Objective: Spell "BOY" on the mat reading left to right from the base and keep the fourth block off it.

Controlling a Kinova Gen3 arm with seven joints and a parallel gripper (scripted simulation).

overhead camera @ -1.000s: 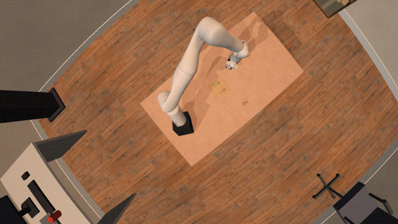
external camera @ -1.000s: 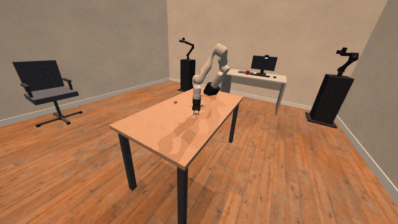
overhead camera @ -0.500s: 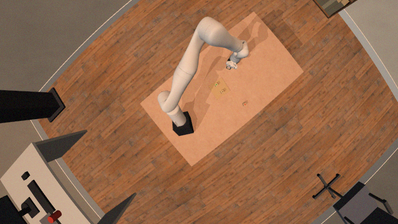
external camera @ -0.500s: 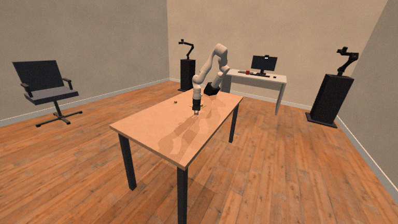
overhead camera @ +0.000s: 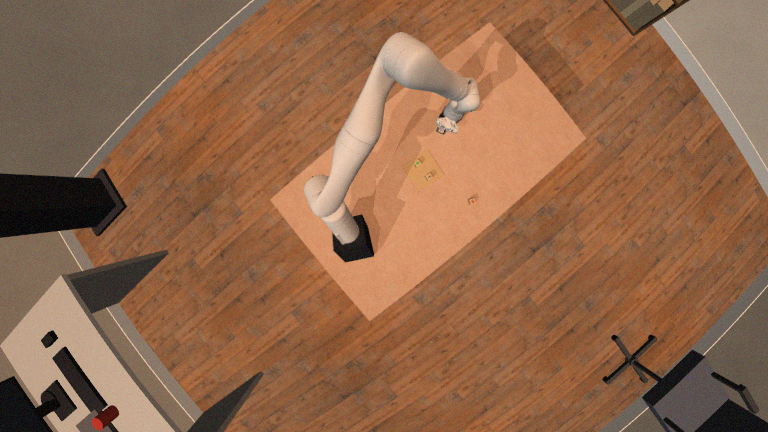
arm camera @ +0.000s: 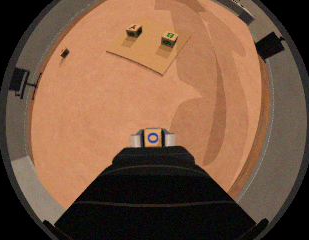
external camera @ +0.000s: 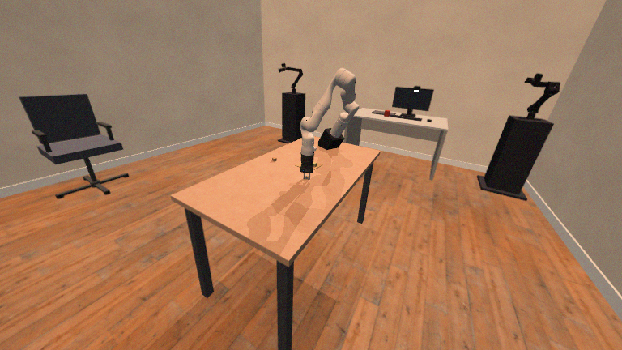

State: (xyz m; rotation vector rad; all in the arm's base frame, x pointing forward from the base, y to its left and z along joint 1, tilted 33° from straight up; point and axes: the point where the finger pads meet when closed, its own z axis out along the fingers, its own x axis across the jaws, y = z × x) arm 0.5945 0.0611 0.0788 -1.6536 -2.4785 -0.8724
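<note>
The mat is 180 mm behind my hand, 90 mm to the right of it and 20 mm below it.
</note>
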